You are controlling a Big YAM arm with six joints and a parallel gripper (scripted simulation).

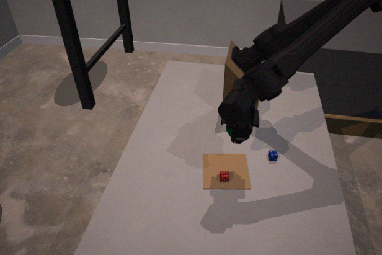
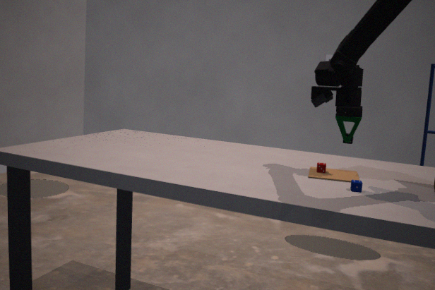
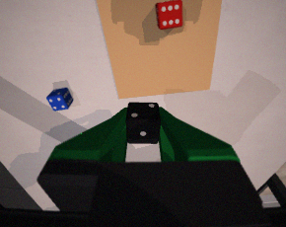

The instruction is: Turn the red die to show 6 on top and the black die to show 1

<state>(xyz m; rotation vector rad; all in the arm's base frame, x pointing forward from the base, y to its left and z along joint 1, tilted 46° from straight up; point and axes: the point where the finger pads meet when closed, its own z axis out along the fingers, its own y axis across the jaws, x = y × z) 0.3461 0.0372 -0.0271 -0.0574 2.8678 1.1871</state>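
The tan mat is 11 cm below my hand, 3 cm ahead of it and 2 cm to the right of it. The rest, counted from my hand: black die: right at my hand; red die: 10 cm below, 7 cm ahead, 3 cm to the right; blue die: 12 cm to the left, 10 cm below, 5 cm behind.
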